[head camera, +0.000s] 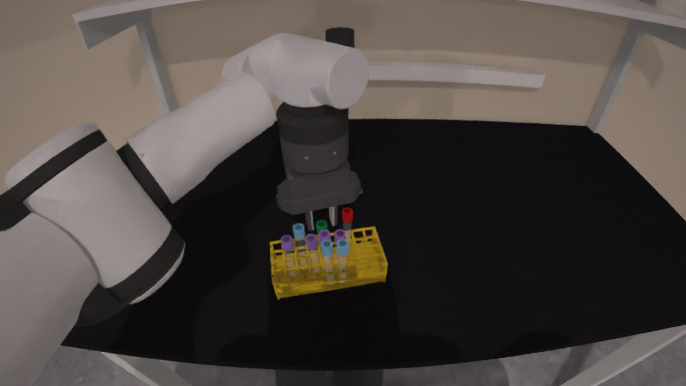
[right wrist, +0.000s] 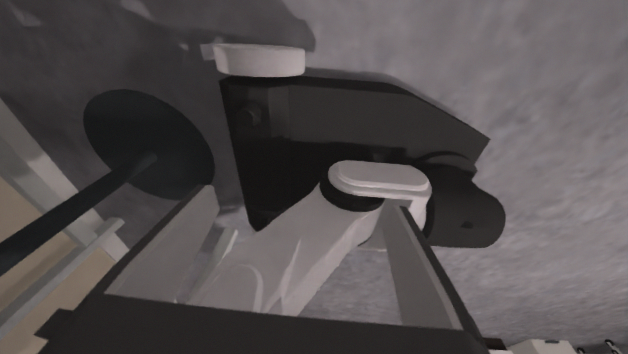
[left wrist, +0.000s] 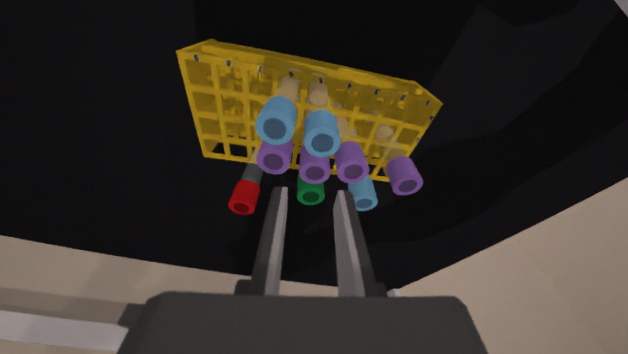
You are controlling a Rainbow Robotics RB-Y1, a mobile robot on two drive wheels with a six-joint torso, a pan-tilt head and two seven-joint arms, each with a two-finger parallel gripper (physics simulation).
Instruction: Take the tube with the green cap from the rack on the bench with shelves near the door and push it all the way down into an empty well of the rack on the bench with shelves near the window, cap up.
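Places are measured from the robot's base along level axes (x down, y back, z left), in metres.
Pixels of known places: left gripper, between the fingertips: [head camera: 322, 224] [left wrist: 311, 198]; right gripper, between the fingertips: [right wrist: 302, 206].
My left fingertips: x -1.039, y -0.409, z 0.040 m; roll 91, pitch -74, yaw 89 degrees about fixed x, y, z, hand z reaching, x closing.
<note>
Behind a point stands the place of what it marks.
The green-capped tube [head camera: 321, 226] @(x -1.033, y -0.409, z 0.041 m) [left wrist: 311, 192] @(x -1.034, y -0.409, z 0.040 m) stands cap up in the back row of the yellow rack [head camera: 372, 270] @(x -0.945, y -0.382, z -0.045 m) [left wrist: 202, 102] @(x -0.960, y -0.415, z -0.058 m); its body is mostly hidden behind purple-capped tubes. My left gripper [head camera: 321, 225] @(x -1.039, y -0.409, z 0.040 m) [left wrist: 311, 198] @(x -1.039, y -0.409, z 0.040 m) is partly open and empty, pointing down at the rack's back edge. In the left wrist view its two fingertips lie to either side of the green cap and slightly below it; whether they are level with the cap I cannot tell. My right gripper [right wrist: 302, 206] @(x -0.524, y 0.142, z -0.229 m) is wide open and empty, away from the rack, above the floor.
Around the green cap stand a red-capped tube [head camera: 347, 216] @(x -1.030, y -0.434, z -0.002 m) [left wrist: 244, 197] @(x -1.031, y -0.434, z -0.001 m), blue-capped and purple-capped tubes. The rack stands on the black bench top [head camera: 500, 225] @(x -0.915, y -0.510, z -0.346 m). A shelf edge [head camera: 450, 74] @(x -1.089, y -0.945, z -0.308 m) runs along the wall behind. A round stool base [right wrist: 145, 135] @(x -0.031, y -0.462, z -0.006 m) shows beside my base in the right wrist view.
</note>
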